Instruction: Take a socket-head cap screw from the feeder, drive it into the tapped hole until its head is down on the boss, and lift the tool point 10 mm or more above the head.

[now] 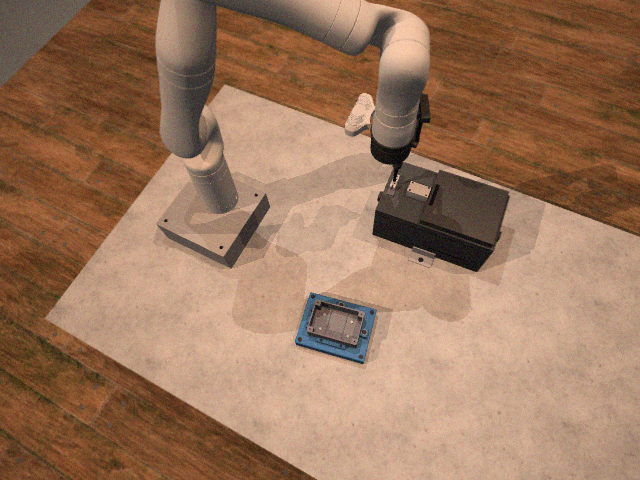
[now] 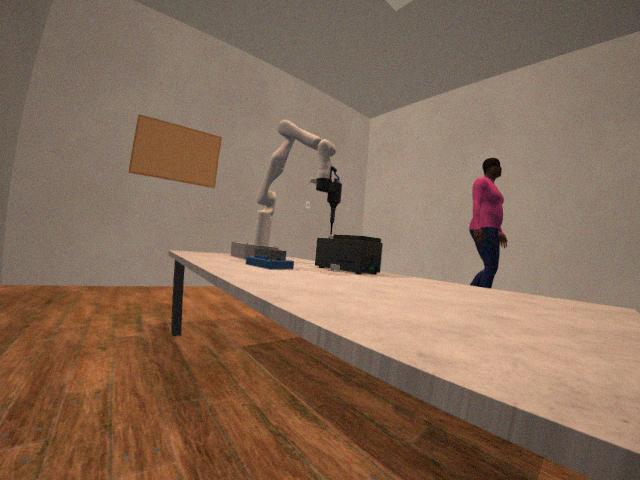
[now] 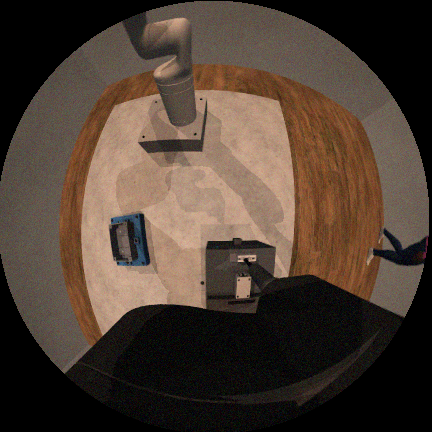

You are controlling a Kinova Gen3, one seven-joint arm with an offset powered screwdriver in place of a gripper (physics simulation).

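Note:
The black screw feeder (image 1: 465, 206) (image 2: 348, 254) (image 3: 217, 272) stands on the table, with a small light pick-up plate (image 1: 392, 184) (image 3: 252, 258) on its top. My screwdriver's thin black bit (image 1: 395, 178) (image 2: 331, 232) (image 3: 246, 260) points down at this plate, with its tip at or very close to it. Whether a screw is on the tip is too small to tell. The grey open box with corner bosses (image 1: 336, 322) (image 2: 277, 253) (image 3: 123, 242) sits in the blue fixture (image 1: 304, 331) (image 2: 268, 264) (image 3: 143, 245), apart from the tool. Its tapped hole cannot be singled out.
A light block (image 1: 419, 189) (image 3: 243, 286) and the raised dark lid (image 1: 467, 204) are on the feeder beside the bit. The arm's grey base (image 1: 206, 229) (image 3: 172, 145) stands on the table (image 1: 206, 335). A person in pink (image 2: 486, 204) is beyond the table.

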